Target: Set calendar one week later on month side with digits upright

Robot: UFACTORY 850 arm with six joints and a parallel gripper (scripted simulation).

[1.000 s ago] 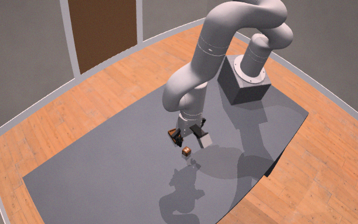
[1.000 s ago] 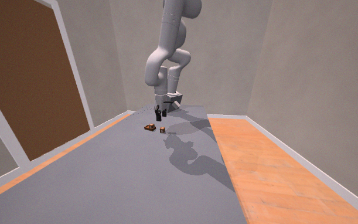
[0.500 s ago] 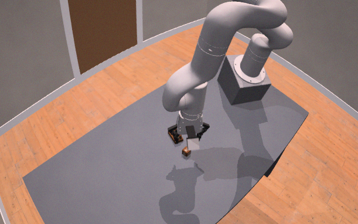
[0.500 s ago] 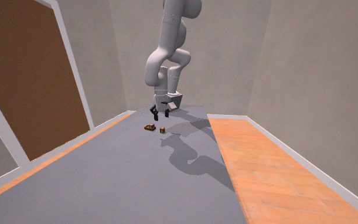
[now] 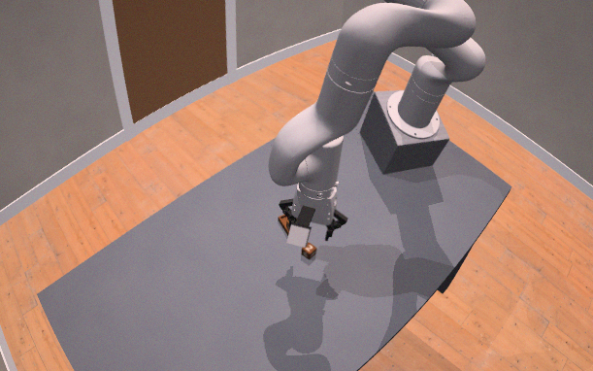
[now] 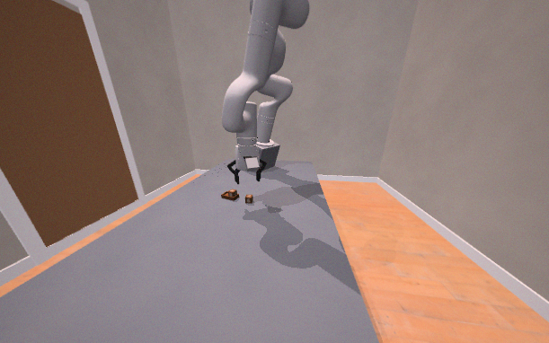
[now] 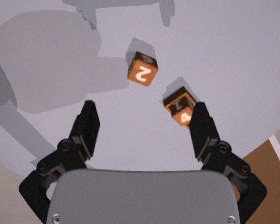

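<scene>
The number cube lies 9 cm below my hand. Also, from my hand: brown wooden calendar tray (2 cm behind, 11 cm to the right, 10 cm below).
</scene>
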